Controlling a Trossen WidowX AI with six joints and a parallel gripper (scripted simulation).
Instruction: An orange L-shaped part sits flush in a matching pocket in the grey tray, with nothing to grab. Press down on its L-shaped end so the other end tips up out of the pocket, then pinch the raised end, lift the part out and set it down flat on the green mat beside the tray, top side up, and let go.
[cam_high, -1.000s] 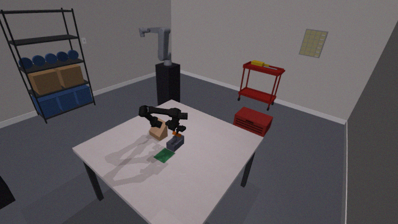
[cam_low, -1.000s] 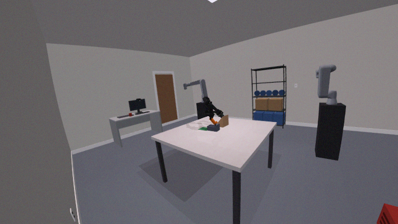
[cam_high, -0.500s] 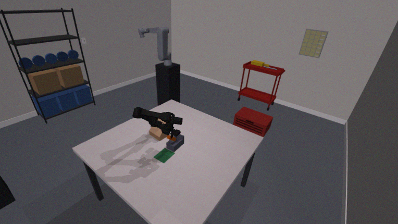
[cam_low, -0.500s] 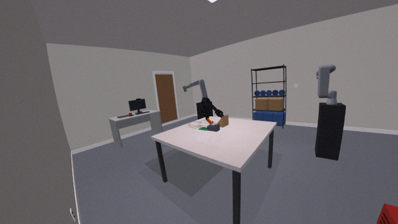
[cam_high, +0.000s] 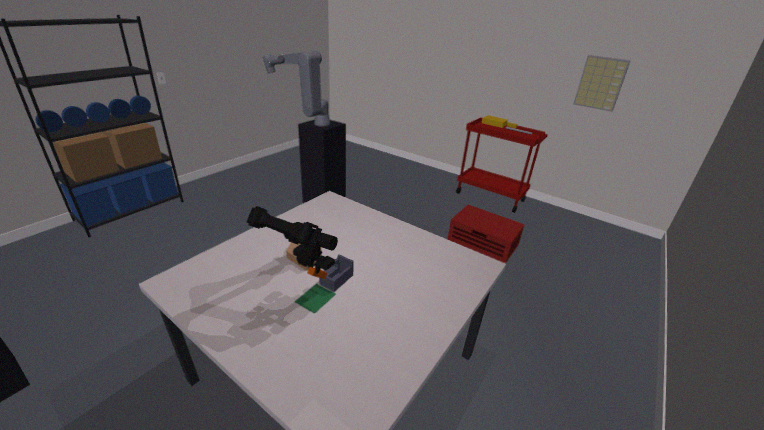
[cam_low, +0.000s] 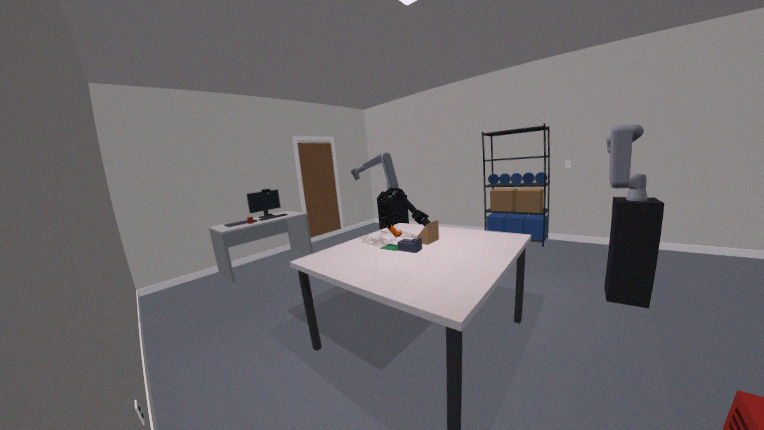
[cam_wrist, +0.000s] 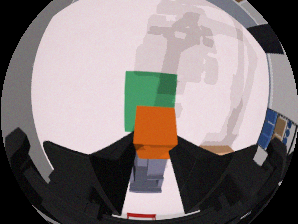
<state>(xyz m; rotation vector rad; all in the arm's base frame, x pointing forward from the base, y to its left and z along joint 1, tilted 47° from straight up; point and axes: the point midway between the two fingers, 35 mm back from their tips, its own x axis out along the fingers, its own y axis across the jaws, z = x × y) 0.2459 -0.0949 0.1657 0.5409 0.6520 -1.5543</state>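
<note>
The green mat is 17 cm below my gripper tip. From my gripper tip the other things lie so: orange L-shaped part (3 cm to the left, 3 cm below, 2 cm behind).
</note>
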